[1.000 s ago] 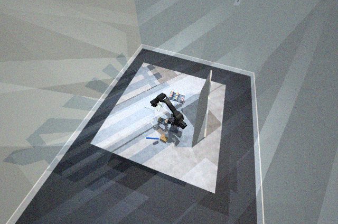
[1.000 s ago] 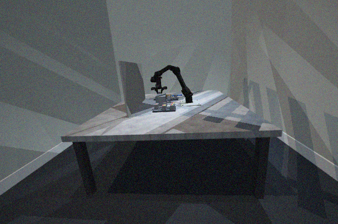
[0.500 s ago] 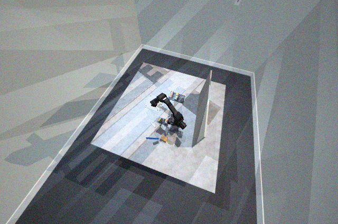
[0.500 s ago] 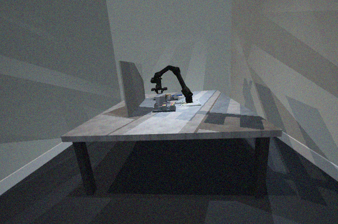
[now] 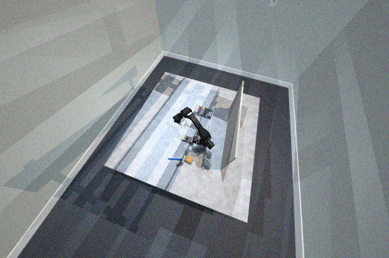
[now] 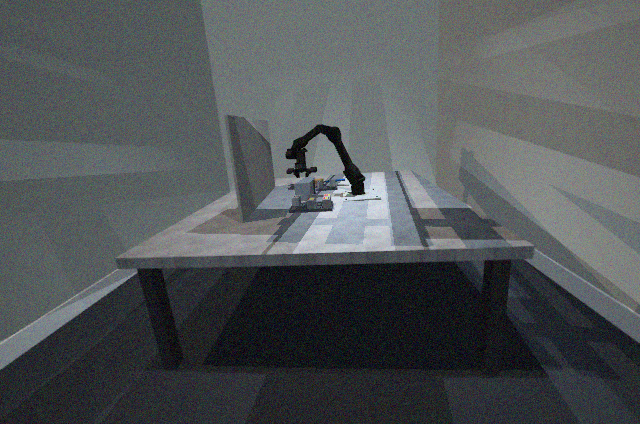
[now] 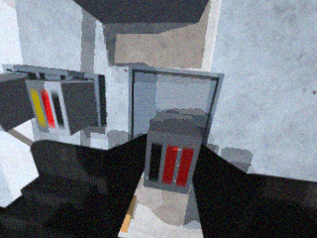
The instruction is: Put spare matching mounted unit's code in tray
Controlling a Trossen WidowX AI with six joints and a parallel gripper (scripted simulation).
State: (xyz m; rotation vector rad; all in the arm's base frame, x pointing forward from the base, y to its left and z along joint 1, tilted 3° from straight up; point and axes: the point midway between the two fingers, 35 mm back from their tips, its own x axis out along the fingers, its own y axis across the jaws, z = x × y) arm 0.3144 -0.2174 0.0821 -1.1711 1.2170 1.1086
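Now: gripper tip 4 cm above the dark tray. Also, from my gripper tip: small grey piece: 22 cm to the right, 16 cm behind, 4 cm below; grey mounted unit: 20 cm to the left, 3 cm behind, 1 cm above; brown block: 15 cm to the right, 9 cm behind, 2 cm below.
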